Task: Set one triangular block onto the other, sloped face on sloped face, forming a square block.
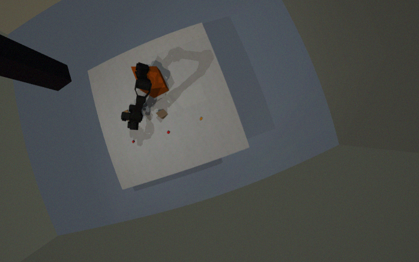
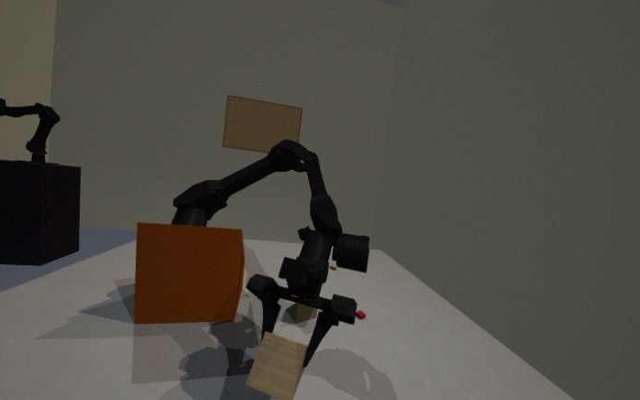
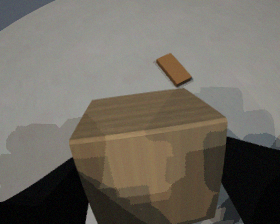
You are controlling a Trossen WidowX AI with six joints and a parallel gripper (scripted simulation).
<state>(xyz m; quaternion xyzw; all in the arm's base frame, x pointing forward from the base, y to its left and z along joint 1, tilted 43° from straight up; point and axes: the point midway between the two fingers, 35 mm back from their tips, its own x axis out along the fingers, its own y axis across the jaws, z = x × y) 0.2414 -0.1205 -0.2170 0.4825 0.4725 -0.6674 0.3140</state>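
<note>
My gripper tip is now 10 mm below the tan triangular block. From my gripper tip the other things lie so: orange piece: 540 mm to the left, 270 mm ahead, 100 mm below; then tan piece: 110 mm behind, 100 mm below, 80 mm to the right; then red cube: 250 mm ahead, 220 mm to the left, 100 mm below.
</note>
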